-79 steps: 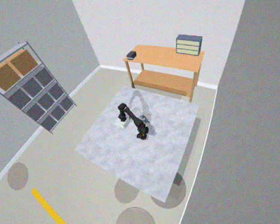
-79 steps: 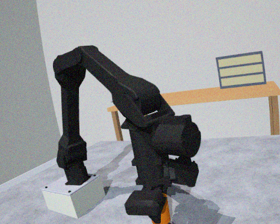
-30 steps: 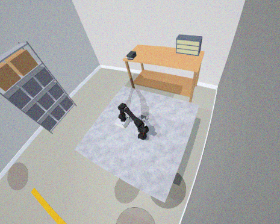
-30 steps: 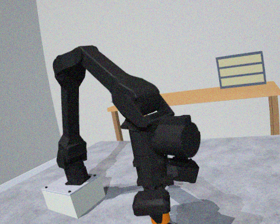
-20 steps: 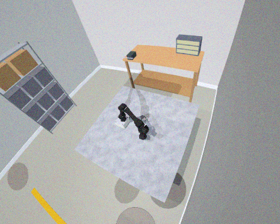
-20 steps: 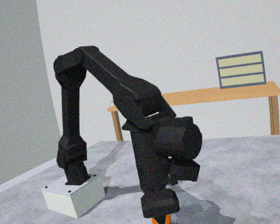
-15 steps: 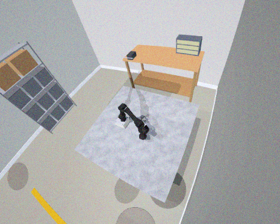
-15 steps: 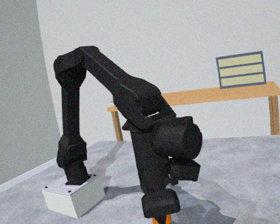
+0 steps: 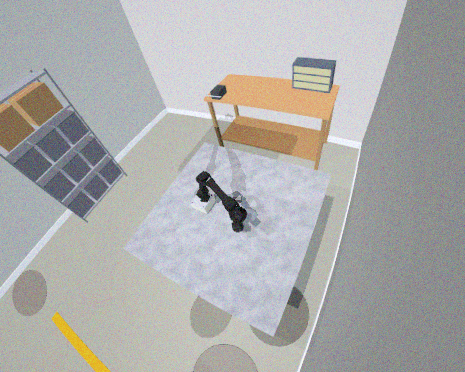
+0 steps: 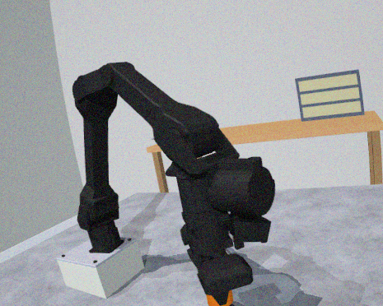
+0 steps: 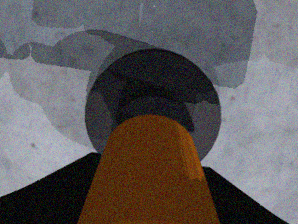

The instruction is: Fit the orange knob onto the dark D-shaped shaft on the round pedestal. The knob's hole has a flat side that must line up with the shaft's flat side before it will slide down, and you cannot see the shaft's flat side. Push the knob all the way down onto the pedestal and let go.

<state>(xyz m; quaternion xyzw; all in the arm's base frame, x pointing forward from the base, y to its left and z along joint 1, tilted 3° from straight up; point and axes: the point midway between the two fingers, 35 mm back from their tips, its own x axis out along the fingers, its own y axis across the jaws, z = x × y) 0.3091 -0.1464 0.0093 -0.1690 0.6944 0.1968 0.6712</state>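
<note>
The orange knob lies 2 cm above my gripper tip. From my gripper tip the other things lie so: round dark pedestal (4 cm below).
</note>
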